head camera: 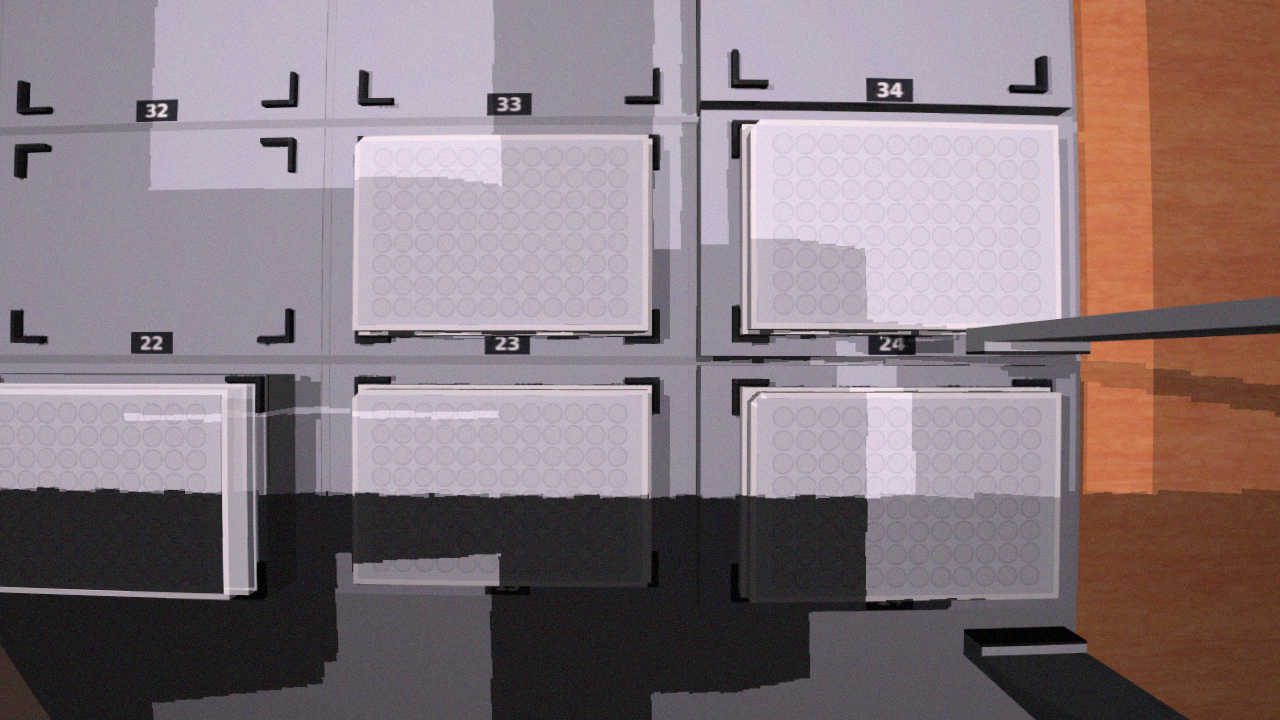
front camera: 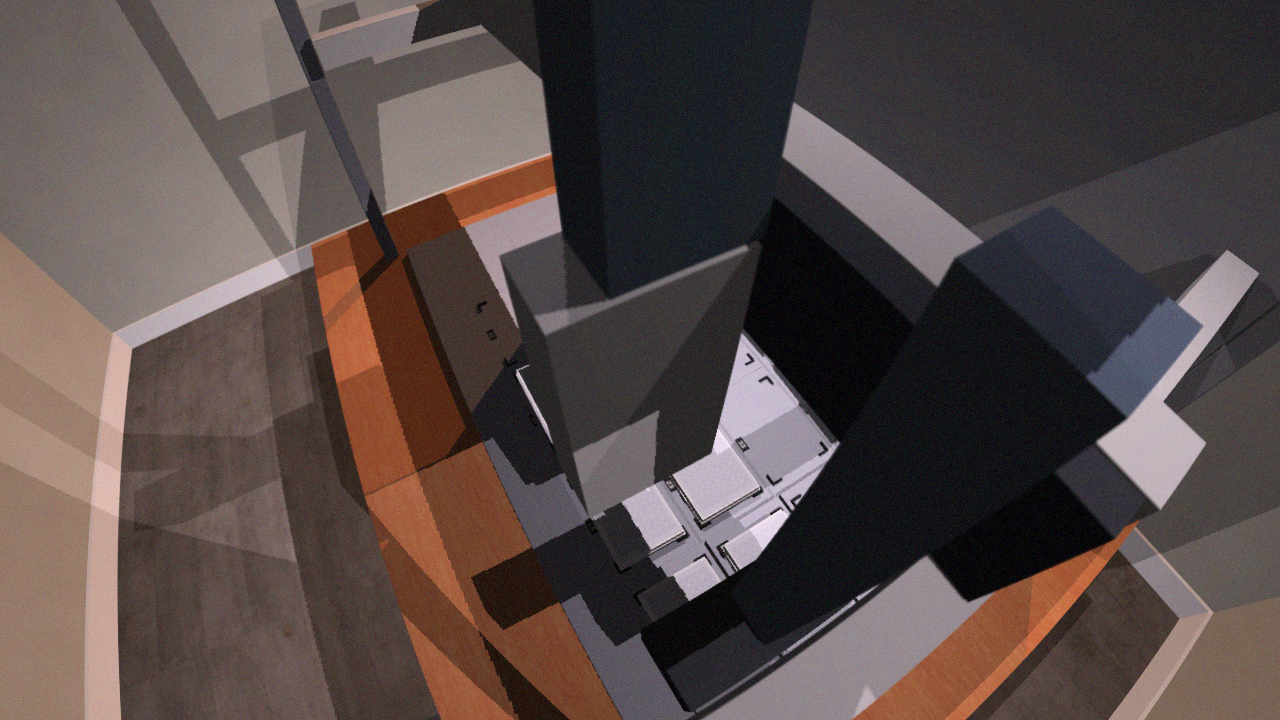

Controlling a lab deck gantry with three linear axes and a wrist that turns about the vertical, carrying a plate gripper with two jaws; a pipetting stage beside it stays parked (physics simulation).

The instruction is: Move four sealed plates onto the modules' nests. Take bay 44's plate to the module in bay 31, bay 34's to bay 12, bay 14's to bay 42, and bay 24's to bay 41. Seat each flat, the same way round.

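Frame: origin at the robot's base, x ahead, y left, z up, level; metres.
Where they show: gripper, between the fingertips: (head camera: 1016, 492); robot's base, origin of its link: (front camera: 479, 306).
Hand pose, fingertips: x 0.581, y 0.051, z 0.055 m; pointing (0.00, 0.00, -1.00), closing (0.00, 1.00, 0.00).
Observation:
Each offset is from my fingertips to the top centre of the thing. "*": to the spot under its first point.
Bay 14's sealed plate @[0.025 m back, 0.008 m right, 0.026 m down] (head camera: 904, 497) (front camera: 698, 577) lies flat in its nest, partly shaded. Bay 24's plate @[0.025 m back, 0.099 m left, 0.026 m down] (head camera: 904, 223) (front camera: 756, 539) lies flat behind it. My gripper (head camera: 1025, 490) is open, with one jaw past each long side of bay 14's plate, right of its middle; the jaws look higher than the plate. In the front view the jaws are hidden. The plate at bay 12 @[* 0.340 m back, 0.010 m left, 0.021 m down] (head camera: 107, 447) lies on the module nest at the lower left, cut by the view's edge. Bay 34 @[* 0.026 m back, 0.180 m left, 0.040 m down] (head camera: 886, 44) shows a bare nest at its front. Bays 44, 31, 42 and 41 do not show in the head view.
Plates stand at bay 23 @[* 0.187 m back, 0.096 m left, 0.040 m down] (head camera: 503, 237) (front camera: 716, 485) and bay 13 @[* 0.187 m back, 0.006 m right, 0.040 m down] (head camera: 503, 483) (front camera: 655, 519). Bay 22 @[* 0.353 m back, 0.095 m left, 0.055 m down] (head camera: 152, 250) has bare corner guides. In the front view a grey gantry block (front camera: 644, 358) and a large dark body (front camera: 930, 429) hide much of the deck. An orange wooden edge (head camera: 1114, 268) runs along the right.

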